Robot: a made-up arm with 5 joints.
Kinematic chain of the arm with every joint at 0, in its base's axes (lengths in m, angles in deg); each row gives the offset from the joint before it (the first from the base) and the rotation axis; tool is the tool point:
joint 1: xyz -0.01 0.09 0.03 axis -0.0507 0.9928 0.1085
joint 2: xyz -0.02 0 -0.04 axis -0.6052 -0.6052 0.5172
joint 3: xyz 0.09 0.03 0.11 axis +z
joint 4: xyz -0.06 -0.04 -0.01 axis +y
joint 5: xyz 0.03 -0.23 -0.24 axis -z
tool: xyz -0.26 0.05 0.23
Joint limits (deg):
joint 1: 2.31..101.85
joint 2: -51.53..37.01
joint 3: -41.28..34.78
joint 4: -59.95..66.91
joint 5: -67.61..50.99
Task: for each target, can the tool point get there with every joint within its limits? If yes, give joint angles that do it. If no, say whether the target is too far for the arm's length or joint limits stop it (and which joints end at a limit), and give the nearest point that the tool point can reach.
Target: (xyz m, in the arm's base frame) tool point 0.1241 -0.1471 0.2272
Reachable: yes | joints 86.84 -3.68 3.87 15.15 -7.85
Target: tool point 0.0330 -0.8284 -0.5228
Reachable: no: too far | nearest point 0.0073 -0.4374 -0.1832 | short by 0.519 m
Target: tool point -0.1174 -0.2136 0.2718
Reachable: yes | joints 24.99 -23.71 -5.23 38.25 -26.06
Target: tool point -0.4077 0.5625 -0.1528
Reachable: no: joint limits stop it (at a limit: joint 1, joint 3, joint 4) | nearest point -0.2455 0.1689 0.0176 | short by 0.458 m
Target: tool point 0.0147 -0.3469 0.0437
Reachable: yes | joints 75.01 4.98 8.48 -36.43 -50.98
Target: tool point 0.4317 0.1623 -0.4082
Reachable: no: joint limits stop it (at a limit: joint 1, joint 2, joint 3, joint 4, joint 5) | nearest point 0.3666 -0.0386 -0.2980 | short by 0.238 m
